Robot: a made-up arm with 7 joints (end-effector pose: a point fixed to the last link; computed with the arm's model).
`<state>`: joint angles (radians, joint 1 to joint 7).
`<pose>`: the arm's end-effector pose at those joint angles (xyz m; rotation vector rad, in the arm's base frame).
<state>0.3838 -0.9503 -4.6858 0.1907 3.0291 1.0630 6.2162</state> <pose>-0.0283 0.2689 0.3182 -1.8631 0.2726 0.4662</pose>
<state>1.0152 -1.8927 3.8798 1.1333 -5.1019 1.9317 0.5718</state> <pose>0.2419 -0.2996 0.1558 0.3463 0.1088 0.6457</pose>
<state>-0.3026 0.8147 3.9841 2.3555 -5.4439 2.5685 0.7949</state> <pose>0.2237 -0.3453 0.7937 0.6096 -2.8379 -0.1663</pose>
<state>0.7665 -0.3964 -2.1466 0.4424 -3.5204 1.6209 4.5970</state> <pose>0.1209 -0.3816 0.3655 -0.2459 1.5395 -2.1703</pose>
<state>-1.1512 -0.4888 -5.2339 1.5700 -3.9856 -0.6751 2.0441</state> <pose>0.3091 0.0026 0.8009 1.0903 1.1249 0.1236</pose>
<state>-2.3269 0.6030 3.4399 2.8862 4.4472 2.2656 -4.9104</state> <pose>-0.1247 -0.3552 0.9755 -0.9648 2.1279 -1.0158</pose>
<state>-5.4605 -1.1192 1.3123 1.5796 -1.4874 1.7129 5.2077</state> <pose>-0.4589 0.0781 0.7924 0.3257 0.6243 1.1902</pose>
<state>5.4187 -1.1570 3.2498 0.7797 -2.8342 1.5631 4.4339</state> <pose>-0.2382 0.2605 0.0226 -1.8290 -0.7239 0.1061</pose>
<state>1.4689 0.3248 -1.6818 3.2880 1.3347 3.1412 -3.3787</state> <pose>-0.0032 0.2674 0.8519 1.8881 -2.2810 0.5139</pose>
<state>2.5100 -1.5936 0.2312 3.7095 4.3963 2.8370 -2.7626</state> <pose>0.4779 -0.1392 0.2269 0.0733 -1.1779 -1.6199</pose>
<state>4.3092 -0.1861 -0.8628 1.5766 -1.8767 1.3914 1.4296</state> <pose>-0.4575 0.0363 0.8741 -0.7436 -1.2533 -0.9593</pose>
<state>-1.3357 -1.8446 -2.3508 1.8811 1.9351 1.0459 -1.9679</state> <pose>-0.4701 0.3804 -0.0399 -1.1422 -0.9193 0.9585</pose>
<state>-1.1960 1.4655 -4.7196 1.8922 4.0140 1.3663 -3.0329</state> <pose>0.6163 -0.4278 0.3688 -0.0283 2.6487 -1.0944</pose>
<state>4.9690 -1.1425 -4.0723 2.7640 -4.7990 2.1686 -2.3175</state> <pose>-0.1914 0.6667 0.4913 1.1199 -2.1559 0.1673</pose>
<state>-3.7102 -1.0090 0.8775 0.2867 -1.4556 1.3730 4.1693</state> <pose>-0.2072 0.0129 0.5388 -1.0615 0.1761 0.5493</pose>
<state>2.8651 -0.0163 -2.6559 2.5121 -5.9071 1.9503 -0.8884</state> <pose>0.3042 0.1200 0.9802 -2.2705 -1.7890 -0.9153</pose>
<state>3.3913 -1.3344 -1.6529 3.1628 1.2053 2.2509 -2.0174</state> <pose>0.5812 0.1763 0.6933 0.6926 -0.8871 -1.5213</pose>
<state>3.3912 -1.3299 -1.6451 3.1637 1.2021 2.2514 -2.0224</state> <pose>0.5800 0.1749 0.6960 0.7025 -0.8845 -1.5277</pose>
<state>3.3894 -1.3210 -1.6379 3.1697 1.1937 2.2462 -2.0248</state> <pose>0.5789 0.1716 0.7013 0.7051 -0.8903 -1.5388</pose>
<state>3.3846 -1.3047 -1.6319 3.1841 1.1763 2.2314 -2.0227</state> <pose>0.5777 0.1652 0.7109 0.6948 -0.9103 -1.5582</pose>
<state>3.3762 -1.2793 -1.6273 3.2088 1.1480 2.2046 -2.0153</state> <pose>0.5763 0.1548 0.7257 0.6681 -0.9462 -1.5889</pose>
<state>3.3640 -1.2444 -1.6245 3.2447 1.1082 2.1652 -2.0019</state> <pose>0.5743 0.1395 0.7456 0.6227 -0.9966 -1.6333</pose>
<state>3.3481 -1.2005 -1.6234 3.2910 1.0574 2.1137 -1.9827</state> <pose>0.5710 0.1189 0.7701 0.5578 -1.0565 -1.6936</pose>
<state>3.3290 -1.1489 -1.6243 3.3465 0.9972 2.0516 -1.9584</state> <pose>0.5657 0.0927 0.7979 0.4740 -1.1186 -1.7712</pose>
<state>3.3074 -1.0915 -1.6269 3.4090 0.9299 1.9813 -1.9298</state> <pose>0.5574 0.0610 0.8277 0.3742 -1.1740 -1.8659</pose>
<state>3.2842 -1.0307 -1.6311 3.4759 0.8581 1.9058 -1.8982</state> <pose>0.5453 0.0244 0.8576 0.2633 -1.2145 -1.9753</pose>
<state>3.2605 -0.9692 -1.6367 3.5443 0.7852 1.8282 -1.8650</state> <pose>0.5289 -0.0155 0.8858 0.1477 -1.2334 -2.0952</pose>
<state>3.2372 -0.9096 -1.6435 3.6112 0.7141 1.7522 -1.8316</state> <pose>0.5082 -0.0567 0.9107 0.0345 -1.2285 -2.2189</pose>
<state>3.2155 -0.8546 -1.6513 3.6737 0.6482 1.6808 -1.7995</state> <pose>0.4846 -0.0966 0.9311 -0.0695 -1.2013 -2.3391</pose>
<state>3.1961 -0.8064 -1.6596 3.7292 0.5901 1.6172 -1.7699</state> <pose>0.4598 -0.1327 0.9466 -0.1589 -1.1581 -2.4482</pose>
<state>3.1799 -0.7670 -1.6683 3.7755 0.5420 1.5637 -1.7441</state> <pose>0.4364 -0.1630 0.9574 -0.2313 -1.1079 -2.5401</pose>
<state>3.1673 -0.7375 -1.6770 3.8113 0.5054 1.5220 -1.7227</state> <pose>0.4165 -0.1862 0.9643 -0.2862 -1.0602 -2.6108</pose>
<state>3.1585 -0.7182 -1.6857 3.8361 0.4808 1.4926 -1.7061</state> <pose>0.4020 -0.2021 0.9683 -0.3250 -1.0227 -2.6590</pose>
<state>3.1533 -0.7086 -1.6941 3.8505 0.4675 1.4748 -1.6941</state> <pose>0.3935 -0.2112 0.9703 -0.3505 -0.9995 -2.6861</pose>
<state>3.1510 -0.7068 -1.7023 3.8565 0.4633 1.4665 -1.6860</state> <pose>0.3901 -0.2148 0.9709 -0.3664 -0.9902 -2.6961</pose>
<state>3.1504 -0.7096 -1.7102 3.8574 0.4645 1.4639 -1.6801</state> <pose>0.3901 -0.2151 0.9708 -0.3766 -0.9898 -2.6957</pose>
